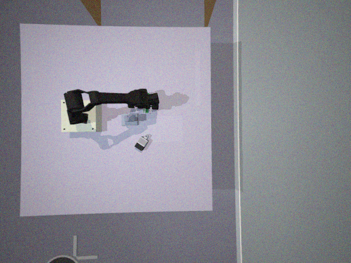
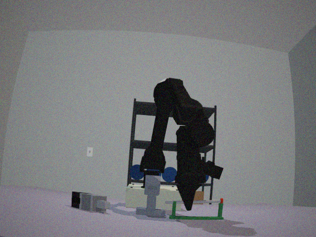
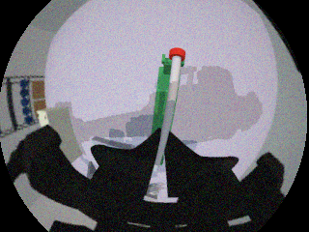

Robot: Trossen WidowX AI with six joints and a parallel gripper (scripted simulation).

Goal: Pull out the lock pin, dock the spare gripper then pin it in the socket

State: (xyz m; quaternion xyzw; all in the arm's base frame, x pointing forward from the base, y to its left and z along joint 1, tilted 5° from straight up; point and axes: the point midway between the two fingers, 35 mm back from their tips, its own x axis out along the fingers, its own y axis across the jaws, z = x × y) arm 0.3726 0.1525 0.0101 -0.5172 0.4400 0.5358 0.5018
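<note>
Now: the green cradle 2 cm to the left of my gripper tip. Round my gripper tip: black spare gripper 2 cm ahead, 25 cm to the right; socket 8 cm behind, 11 cm to the right, 3 cm above.
</note>
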